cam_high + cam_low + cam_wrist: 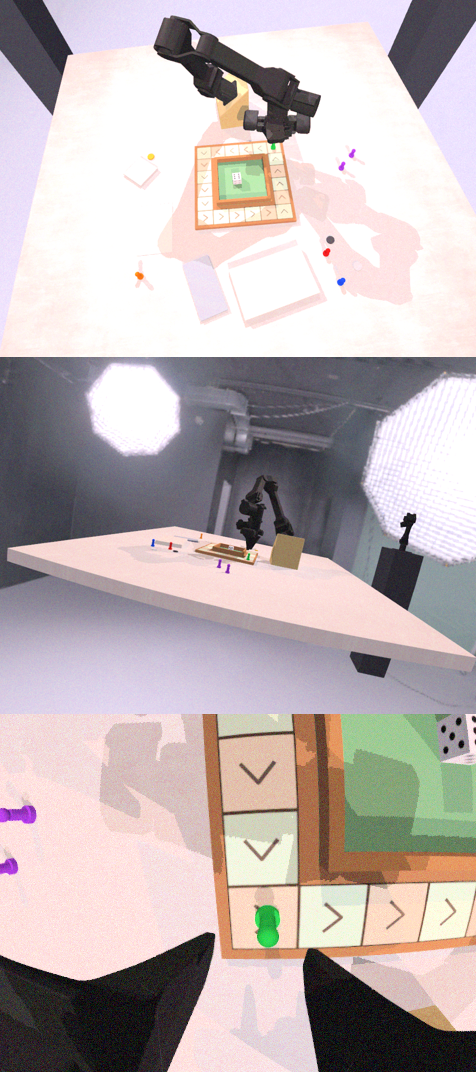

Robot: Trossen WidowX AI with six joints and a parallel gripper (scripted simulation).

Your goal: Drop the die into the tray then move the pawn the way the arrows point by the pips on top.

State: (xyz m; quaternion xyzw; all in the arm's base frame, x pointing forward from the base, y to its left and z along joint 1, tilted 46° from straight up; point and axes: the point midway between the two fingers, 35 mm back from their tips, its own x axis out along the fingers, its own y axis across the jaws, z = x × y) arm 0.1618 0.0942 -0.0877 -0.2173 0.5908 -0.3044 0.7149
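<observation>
The green pawn lies 3 cm below my gripper tip. From my gripper tip the other things lie so: white die: 11 cm ahead, 13 cm to the right, 4 cm below; dice tray: 11 cm ahead, 11 cm to the right, 5 cm below; dark disc: 31 cm ahead, 12 cm to the left, 6 cm below.
</observation>
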